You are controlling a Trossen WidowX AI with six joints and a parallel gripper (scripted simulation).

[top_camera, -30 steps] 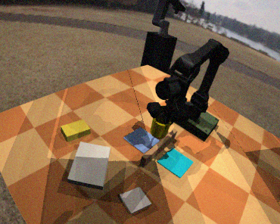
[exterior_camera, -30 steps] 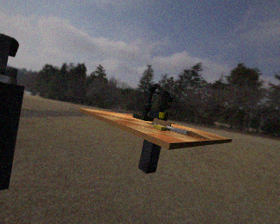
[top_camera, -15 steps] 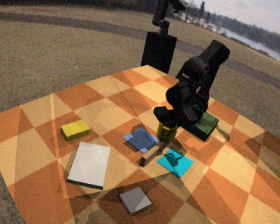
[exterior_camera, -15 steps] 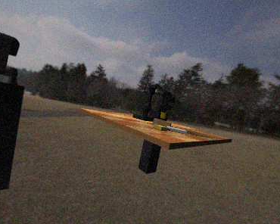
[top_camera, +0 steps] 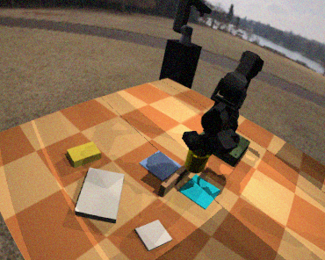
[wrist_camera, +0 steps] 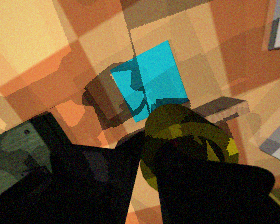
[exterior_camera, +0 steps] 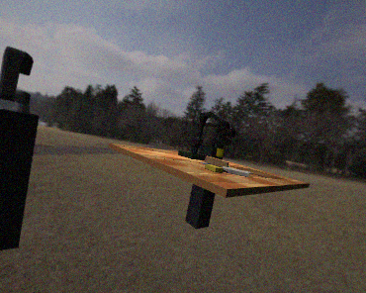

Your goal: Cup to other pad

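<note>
Now: the cyan pad 120 mm below my gripper tip, 40 mm to the left of it and 20 mm ahead of it. Round my gripper tip: blue pad: 130 mm to the right, 120 mm below, 40 mm ahead; then wooden bar: 100 mm below, 40 mm to the right, 30 mm ahead; then yellow cup: 20 mm ahead, 10 mm to the right.
</note>
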